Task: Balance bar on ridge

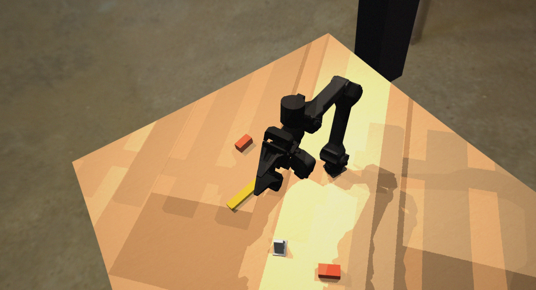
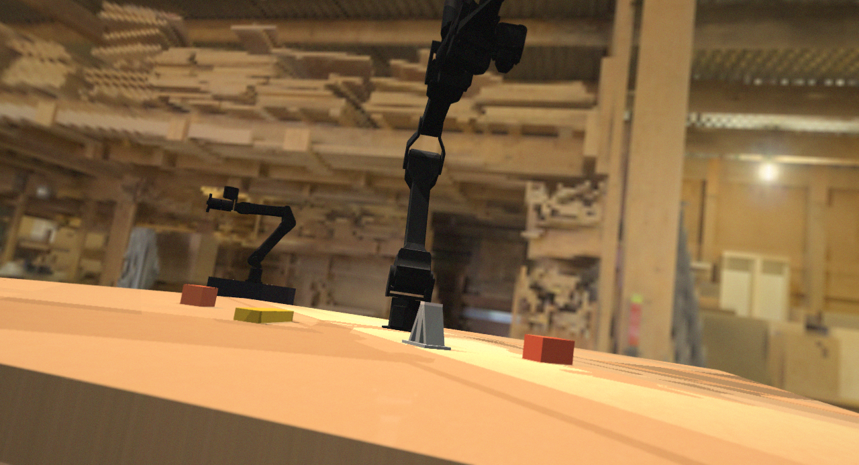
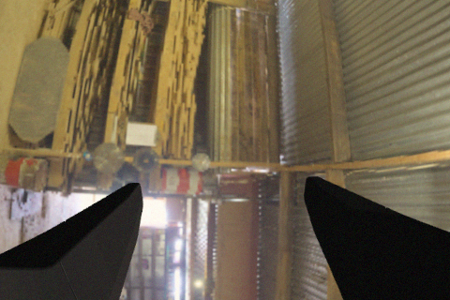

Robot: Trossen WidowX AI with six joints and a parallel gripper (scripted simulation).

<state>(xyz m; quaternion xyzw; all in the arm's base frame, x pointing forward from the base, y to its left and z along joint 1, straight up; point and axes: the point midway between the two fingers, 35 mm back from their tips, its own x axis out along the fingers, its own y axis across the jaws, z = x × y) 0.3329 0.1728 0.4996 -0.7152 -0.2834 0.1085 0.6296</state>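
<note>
The yellow bar lies 20 mm behind my gripper tip, 290 mm to the right of it and 500 mm below it. From my gripper tip the other things lie so: red block 130 mm behind, 490 mm to the right, 490 mm below.
</note>
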